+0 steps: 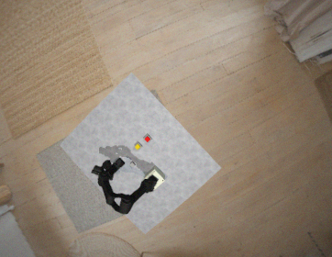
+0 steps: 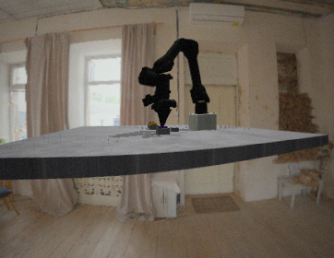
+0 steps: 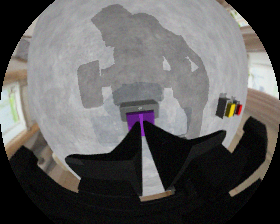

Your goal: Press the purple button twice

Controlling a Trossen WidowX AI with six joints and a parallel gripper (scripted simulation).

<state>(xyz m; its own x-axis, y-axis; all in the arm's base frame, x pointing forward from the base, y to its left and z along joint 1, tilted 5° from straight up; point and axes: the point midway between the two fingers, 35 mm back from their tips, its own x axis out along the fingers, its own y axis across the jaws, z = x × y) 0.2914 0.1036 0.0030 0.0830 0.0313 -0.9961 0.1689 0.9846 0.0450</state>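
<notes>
Right now the purple button is 1 cm below my gripper tip. Also, from my gripper tip: red button 7 cm behind, 32 cm to the right; then small dark block 10 cm behind, 7 cm to the right, 2 cm below; then yellow button 4 cm behind, 22 cm to the right.
</notes>
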